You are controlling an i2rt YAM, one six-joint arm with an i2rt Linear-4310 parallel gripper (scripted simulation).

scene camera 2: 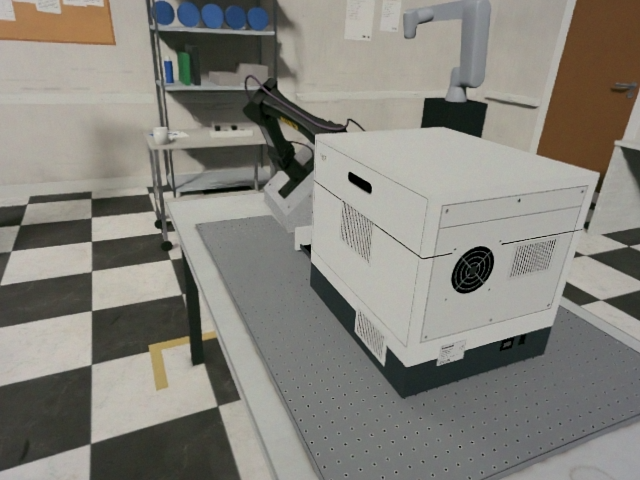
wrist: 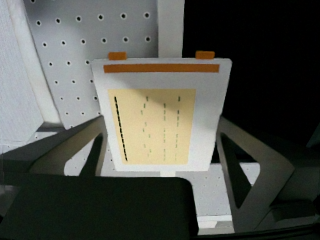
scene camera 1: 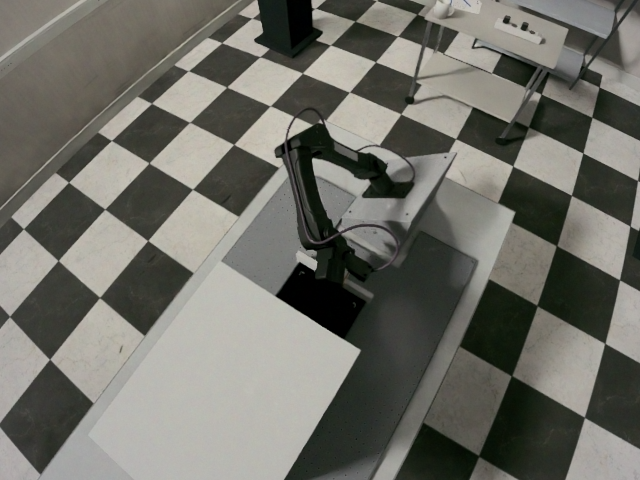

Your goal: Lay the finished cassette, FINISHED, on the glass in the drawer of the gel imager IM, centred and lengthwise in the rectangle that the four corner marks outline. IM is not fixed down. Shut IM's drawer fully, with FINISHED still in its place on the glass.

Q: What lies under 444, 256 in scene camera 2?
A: A gel imager.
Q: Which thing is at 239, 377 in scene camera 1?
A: A gel imager.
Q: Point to a cassette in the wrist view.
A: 161, 114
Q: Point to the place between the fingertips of my gripper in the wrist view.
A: At 161, 120
